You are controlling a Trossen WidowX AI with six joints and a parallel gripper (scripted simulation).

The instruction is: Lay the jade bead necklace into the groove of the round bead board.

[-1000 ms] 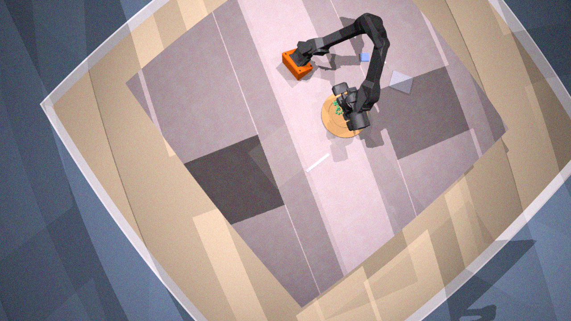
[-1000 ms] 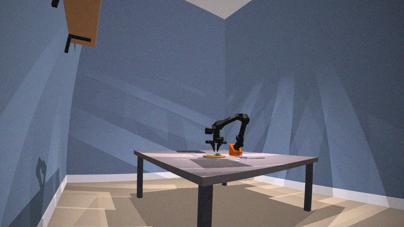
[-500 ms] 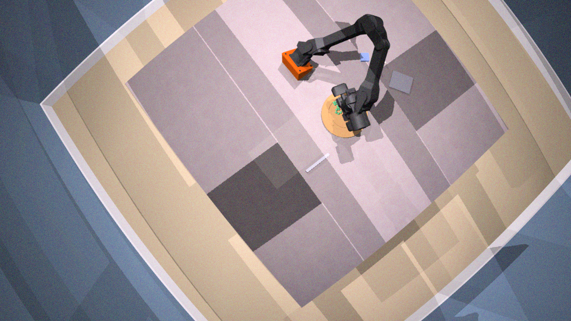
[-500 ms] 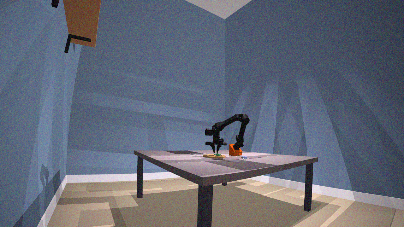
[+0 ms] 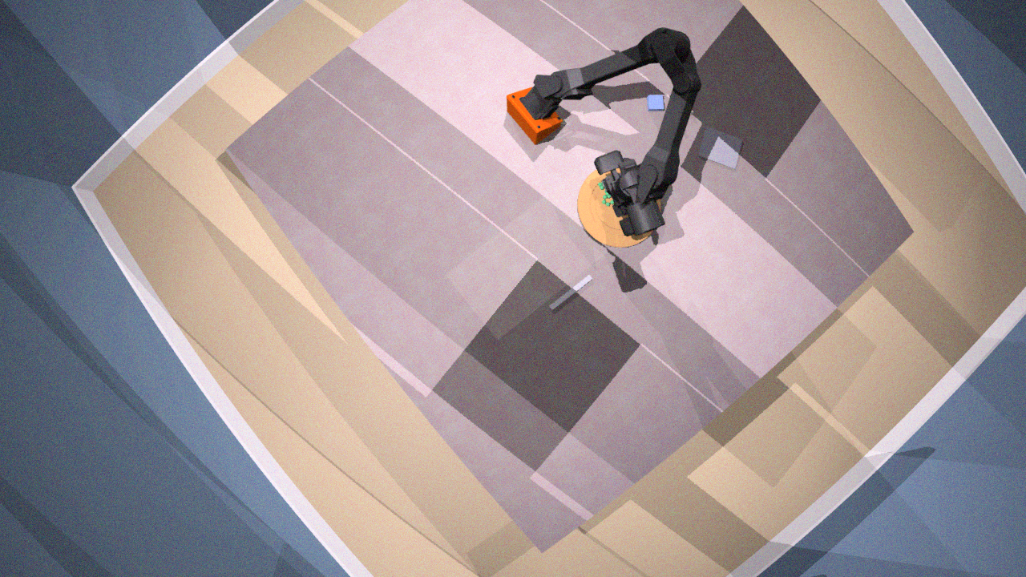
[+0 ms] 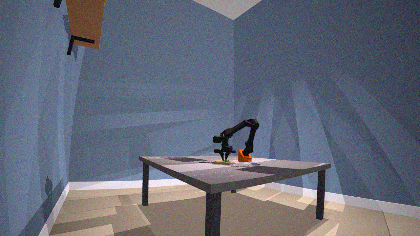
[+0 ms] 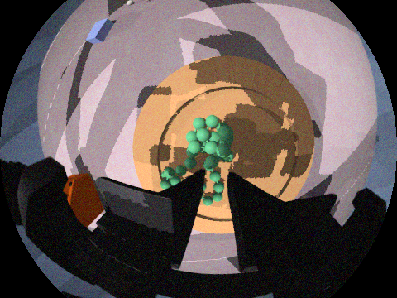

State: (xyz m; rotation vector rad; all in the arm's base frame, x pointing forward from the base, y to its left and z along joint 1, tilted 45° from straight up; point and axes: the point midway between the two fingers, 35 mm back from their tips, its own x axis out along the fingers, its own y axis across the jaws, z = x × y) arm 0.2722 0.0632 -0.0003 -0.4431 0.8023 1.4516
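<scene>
The round tan bead board lies 2 cm ahead of my gripper tip and 1 cm below it. Round my gripper tip: white strip 12 cm ahead, 21 cm to the right, 1 cm below; then pale square sheet 4 cm ahead, 30 cm to the left, 1 cm below; then blue cube 14 cm behind, 23 cm to the left, 1 cm below.
</scene>
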